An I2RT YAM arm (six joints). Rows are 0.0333 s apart.
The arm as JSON. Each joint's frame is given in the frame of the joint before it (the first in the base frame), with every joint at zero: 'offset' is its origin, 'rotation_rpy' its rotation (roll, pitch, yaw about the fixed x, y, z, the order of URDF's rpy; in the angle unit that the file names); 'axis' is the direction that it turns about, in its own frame. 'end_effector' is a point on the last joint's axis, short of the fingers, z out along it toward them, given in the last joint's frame.
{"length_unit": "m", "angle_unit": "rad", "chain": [
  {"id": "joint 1", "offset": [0.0, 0.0, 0.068], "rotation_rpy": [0.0, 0.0, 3.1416], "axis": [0.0, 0.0, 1.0]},
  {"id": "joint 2", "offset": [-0.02, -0.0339, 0.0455], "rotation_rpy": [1.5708, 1.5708, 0.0], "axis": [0.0, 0.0, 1.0]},
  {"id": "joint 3", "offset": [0.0, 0.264, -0.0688], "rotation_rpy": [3.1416, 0.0, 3.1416], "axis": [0.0, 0.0, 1.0]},
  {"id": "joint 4", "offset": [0.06, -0.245, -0.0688], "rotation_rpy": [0.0, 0.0, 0.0], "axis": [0.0, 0.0, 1.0]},
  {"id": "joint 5", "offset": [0.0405, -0.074, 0.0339], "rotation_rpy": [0.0, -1.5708, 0.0], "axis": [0.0, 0.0, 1.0]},
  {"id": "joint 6", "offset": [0.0, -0.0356, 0.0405], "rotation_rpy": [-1.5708, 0.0, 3.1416], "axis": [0.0, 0.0, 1.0]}
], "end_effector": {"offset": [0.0, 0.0, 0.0], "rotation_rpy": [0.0, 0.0, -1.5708]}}
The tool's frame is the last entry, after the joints.
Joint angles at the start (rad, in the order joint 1, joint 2, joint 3, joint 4, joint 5, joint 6):
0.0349, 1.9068, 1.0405, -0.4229, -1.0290, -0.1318
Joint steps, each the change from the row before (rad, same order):
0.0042, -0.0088, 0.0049, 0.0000, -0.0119, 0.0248
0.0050, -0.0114, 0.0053, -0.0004, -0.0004, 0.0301
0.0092, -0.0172, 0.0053, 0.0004, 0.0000, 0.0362
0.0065, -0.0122, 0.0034, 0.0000, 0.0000, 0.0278
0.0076, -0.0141, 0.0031, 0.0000, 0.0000, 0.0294
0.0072, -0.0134, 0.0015, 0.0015, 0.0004, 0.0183
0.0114, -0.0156, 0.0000, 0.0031, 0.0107, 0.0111
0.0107, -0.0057, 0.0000, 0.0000, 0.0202, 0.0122
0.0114, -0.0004, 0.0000, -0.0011, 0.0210, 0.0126
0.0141, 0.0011, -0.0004, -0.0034, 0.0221, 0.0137
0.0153, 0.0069, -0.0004, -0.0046, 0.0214, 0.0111
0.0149, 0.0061, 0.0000, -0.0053, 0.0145, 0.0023
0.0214, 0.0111, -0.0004, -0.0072, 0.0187, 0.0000
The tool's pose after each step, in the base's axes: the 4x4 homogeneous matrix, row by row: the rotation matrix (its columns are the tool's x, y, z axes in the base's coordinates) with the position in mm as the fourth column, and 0 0 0 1 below. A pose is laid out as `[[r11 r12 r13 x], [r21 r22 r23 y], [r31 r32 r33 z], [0 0 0 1]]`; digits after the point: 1 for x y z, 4 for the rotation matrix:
[[-0.9216 -0.3712 0.1133 336.6], [-0.0901 0.4884 0.8680 43.9], [-0.3775 0.7897 -0.4836 130.5], [0 0 0 1]]
[[-0.9261 -0.3588 0.1167 337.3], [-0.0797 0.4883 0.8690 45.6], [-0.3688 0.7955 -0.4808 135.4], [0 0 0 1]]
[[-0.9298 -0.3480 0.1196 337.7], [-0.0702 0.4868 0.8707 48.8], [-0.3612 0.8012 -0.4771 142.1], [0 0 0 1]]
[[-0.9334 -0.3377 0.1214 337.7], [-0.0624 0.4857 0.8719 51.0], [-0.3534 0.8062 -0.4745 146.9], [0 0 0 1]]
[[-0.9367 -0.3278 0.1228 337.5], [-0.0549 0.4841 0.8733 53.6], [-0.3458 0.8113 -0.4714 152.1], [0 0 0 1]]
[[-0.9367 -0.3274 0.1244 337.0], [-0.0524 0.4821 0.8746 56.0], [-0.3463 0.8127 -0.4687 156.9], [0 0 0 1]]
[[-0.9331 -0.3363 0.1272 336.0], [-0.0567 0.4870 0.8715 59.6], [-0.3550 0.8061 -0.4735 161.7], [0 0 0 1]]
[[-0.9345 -0.3322 0.1283 335.4], [-0.0596 0.5012 0.8633 62.8], [-0.3511 0.7990 -0.4882 162.9], [0 0 0 1]]
[[-0.9380 -0.3229 0.1263 334.8], [-0.0627 0.5163 0.8541 66.3], [-0.3410 0.7932 -0.5045 162.4], [0 0 0 1]]
[[-0.9428 -0.3109 0.1204 333.8], [-0.0676 0.5319 0.8441 70.5], [-0.3265 0.7877 -0.5225 161.2], [0 0 0 1]]
[[-0.9486 -0.2969 0.1096 332.8], [-0.0749 0.5471 0.8337 75.2], [-0.3075 0.7826 -0.5412 158.2], [0 0 0 1]]
[[-0.9513 -0.2927 0.0967 331.7], [-0.0871 0.5562 0.8265 79.8], [-0.2956 0.7778 -0.5546 155.7], [0 0 0 1]]
[[-0.9544 -0.2888 0.0758 329.9], [-0.1069 0.5676 0.8163 86.5], [-0.2788 0.7710 -0.5726 151.3], [0 0 0 1]]

